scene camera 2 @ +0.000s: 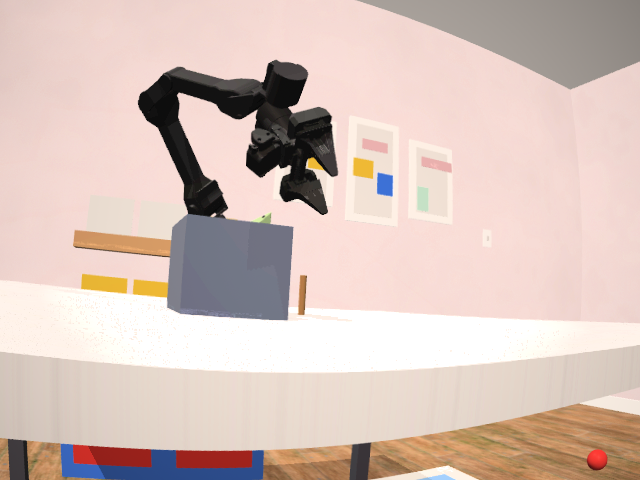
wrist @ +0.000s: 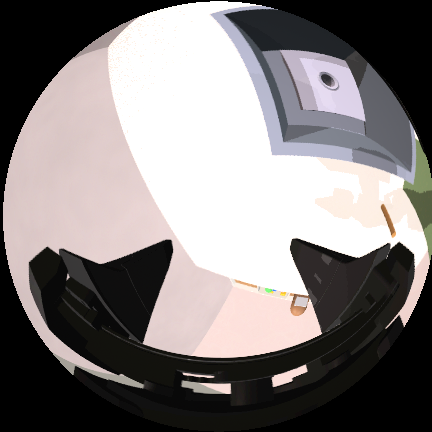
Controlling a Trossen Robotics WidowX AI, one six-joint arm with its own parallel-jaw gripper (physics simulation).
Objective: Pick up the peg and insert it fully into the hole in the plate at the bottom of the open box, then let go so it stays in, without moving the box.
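Frame: origin at the arm's base, x right, y ahead, z up, level; millimetres.
Seen in the pictures: gripper, between the fingertips: [scene camera 2: 330, 195] [wrist: 233, 245].
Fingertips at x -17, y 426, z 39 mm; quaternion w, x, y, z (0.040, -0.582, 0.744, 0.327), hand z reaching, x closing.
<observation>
A point is followed by its place in that frame.
The orange-brown peg [scene camera 2: 302, 295] @[z -109, x -104, y 181 mm] [wrist: 388, 220] @[z -100, x -103, y 179 mm] stands upright on the table, a little apart from the box, on its right in the scene view. The blue-grey box [scene camera 2: 232, 263] @[z -72, x 116, y 398 mm] [wrist: 300, 149] @[z -11, x 31, y 380 mm] is open at the top. In the wrist view a pale plate [wrist: 345, 100] @[z -91, x 78, y 302 mm] lies inside at its bottom, with a dark round hole [wrist: 328, 80] @[z -111, x 107, y 310 mm] ringed in grey. The hole shows no peg in it. My gripper [scene camera 2: 329, 194] @[z 39, x -17, y 426 mm] [wrist: 233, 245] @[z 39, x -17, y 426 mm] is open and empty. It hangs in the air, higher than the box's top and the peg, its fingers spread and pointing down to the right in the scene view.
The white table [scene camera 2: 413, 351] @[z -148, x 95, y 767 mm] [wrist: 200, 150] @[z -148, x 17, y 571 mm] bears the box and peg; its rounded front edge shows in the scene view. A green object [scene camera 2: 263, 219] @[z 43, x -38, y 109 mm] [wrist: 422, 165] shows beyond the box. The black arm rises behind the box. A red ball [scene camera 2: 597, 459] shows at the lower right.
</observation>
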